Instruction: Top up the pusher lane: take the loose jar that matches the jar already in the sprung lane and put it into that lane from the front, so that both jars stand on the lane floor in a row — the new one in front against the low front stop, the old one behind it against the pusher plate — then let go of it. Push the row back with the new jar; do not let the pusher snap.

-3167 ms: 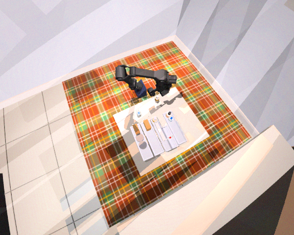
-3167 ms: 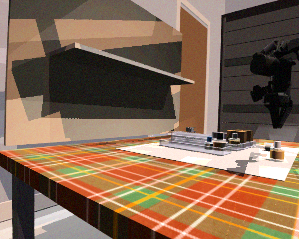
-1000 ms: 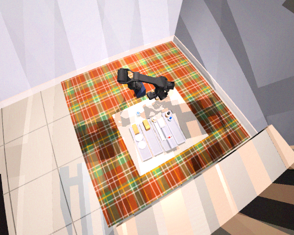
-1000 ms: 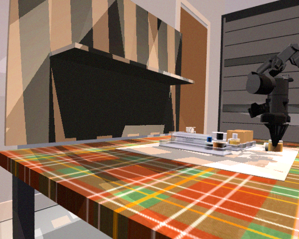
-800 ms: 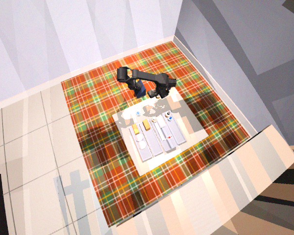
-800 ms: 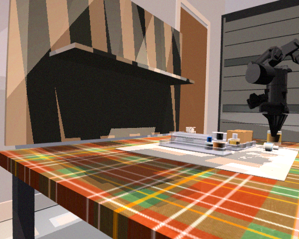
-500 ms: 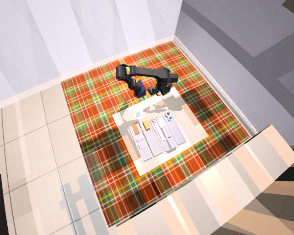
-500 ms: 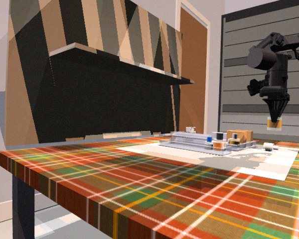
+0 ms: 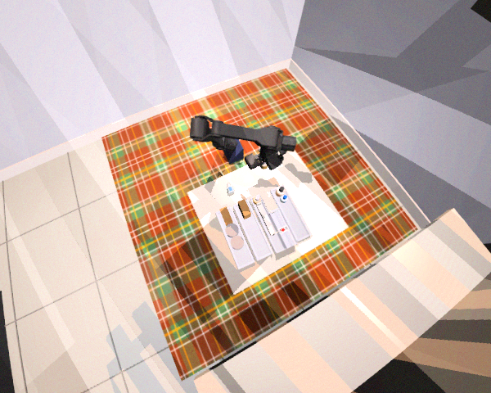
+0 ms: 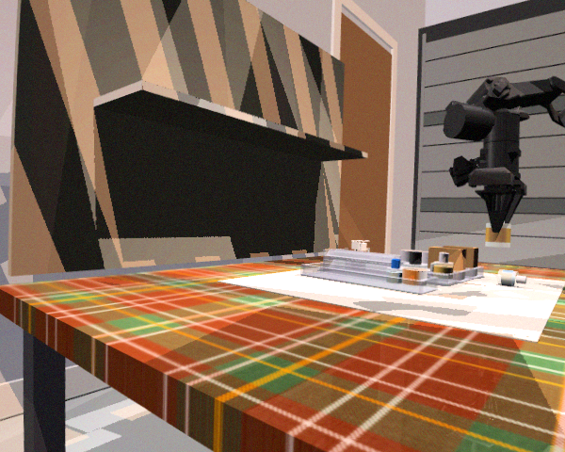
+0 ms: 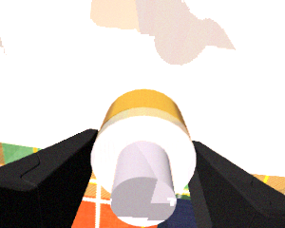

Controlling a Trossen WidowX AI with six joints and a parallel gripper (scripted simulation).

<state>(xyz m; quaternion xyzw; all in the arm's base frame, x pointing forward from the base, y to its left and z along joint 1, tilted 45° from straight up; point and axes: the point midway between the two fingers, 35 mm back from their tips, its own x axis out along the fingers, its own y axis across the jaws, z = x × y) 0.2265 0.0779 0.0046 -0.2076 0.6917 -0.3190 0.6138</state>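
Right now the small loose jar is 190 mm to the right of my gripper tip, 100 mm below it and 20 mm behind it. The rest, counted from my gripper tip: lane rack (260 mm ahead, 110 mm to the right, 100 mm below).
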